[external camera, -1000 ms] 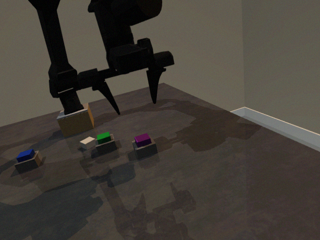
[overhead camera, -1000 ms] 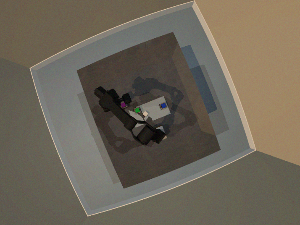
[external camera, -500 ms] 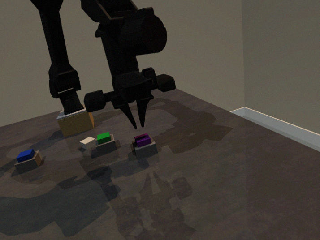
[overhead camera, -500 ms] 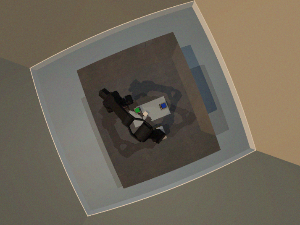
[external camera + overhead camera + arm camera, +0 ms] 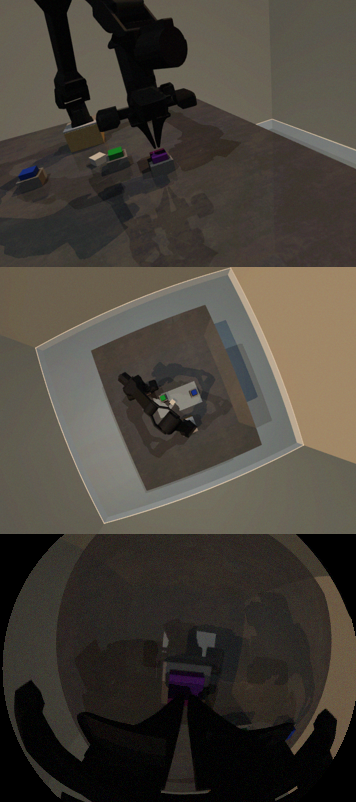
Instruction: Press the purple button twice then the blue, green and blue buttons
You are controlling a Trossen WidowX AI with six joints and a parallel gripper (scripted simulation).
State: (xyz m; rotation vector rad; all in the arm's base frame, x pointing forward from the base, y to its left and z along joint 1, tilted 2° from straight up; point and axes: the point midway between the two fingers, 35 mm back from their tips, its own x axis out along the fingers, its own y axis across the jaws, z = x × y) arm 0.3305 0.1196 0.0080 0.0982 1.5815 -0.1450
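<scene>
Now: the purple button 20 mm below my gripper tip. Also, from my gripper tip: small white block: 150 mm behind, 110 mm to the right, 40 mm below; then blue button: 170 mm behind, 270 mm to the right, 20 mm below; then green button: 90 mm behind, 70 mm to the right, 20 mm below.
</scene>
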